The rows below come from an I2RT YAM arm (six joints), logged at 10 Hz.
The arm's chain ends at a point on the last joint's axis. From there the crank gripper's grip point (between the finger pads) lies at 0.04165 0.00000 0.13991 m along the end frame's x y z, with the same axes.
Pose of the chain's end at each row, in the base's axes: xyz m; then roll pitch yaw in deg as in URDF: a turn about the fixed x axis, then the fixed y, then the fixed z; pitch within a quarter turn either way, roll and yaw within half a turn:
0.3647 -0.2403 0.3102 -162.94 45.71 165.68
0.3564 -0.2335 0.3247 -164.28 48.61 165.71
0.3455 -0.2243 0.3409 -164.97 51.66 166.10
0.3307 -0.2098 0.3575 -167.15 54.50 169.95
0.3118 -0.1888 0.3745 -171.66 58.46 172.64
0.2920 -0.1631 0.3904 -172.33 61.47 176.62
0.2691 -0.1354 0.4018 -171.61 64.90 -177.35
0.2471 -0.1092 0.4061 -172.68 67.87 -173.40
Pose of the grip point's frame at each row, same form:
0.4191 -0.2966 0.1870 -162.94 45.71 165.68
0.4183 -0.2884 0.2044 -164.28 48.61 165.71
0.4146 -0.2788 0.2244 -164.97 51.66 166.10
0.4108 -0.2556 0.2444 -167.15 54.50 169.95
0.4046 -0.2212 0.2666 -171.66 58.46 172.64
0.3926 -0.1878 0.2876 -172.33 61.47 176.62
0.3776 -0.1508 0.3054 -171.61 64.90 -177.35
0.3613 -0.1139 0.3152 -172.68 67.87 -173.40

